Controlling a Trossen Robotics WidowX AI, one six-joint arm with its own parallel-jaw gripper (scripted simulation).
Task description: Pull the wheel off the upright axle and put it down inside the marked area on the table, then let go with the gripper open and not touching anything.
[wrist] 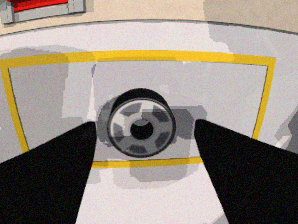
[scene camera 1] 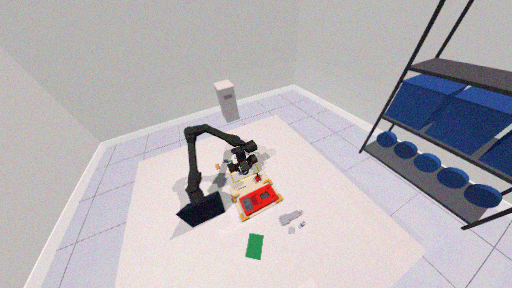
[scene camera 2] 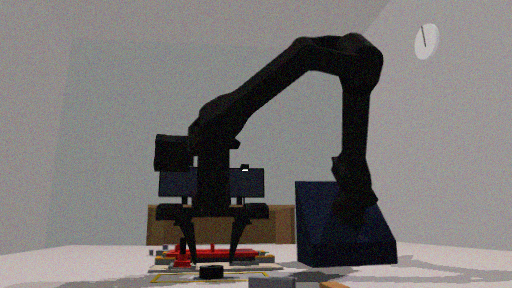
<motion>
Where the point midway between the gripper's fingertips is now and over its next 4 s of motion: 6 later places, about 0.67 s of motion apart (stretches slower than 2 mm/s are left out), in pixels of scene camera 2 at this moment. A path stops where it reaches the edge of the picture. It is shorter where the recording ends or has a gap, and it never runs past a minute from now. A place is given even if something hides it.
The gripper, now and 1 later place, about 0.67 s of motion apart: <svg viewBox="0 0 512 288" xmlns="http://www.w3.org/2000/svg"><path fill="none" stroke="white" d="M212 264L244 213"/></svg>
</motion>
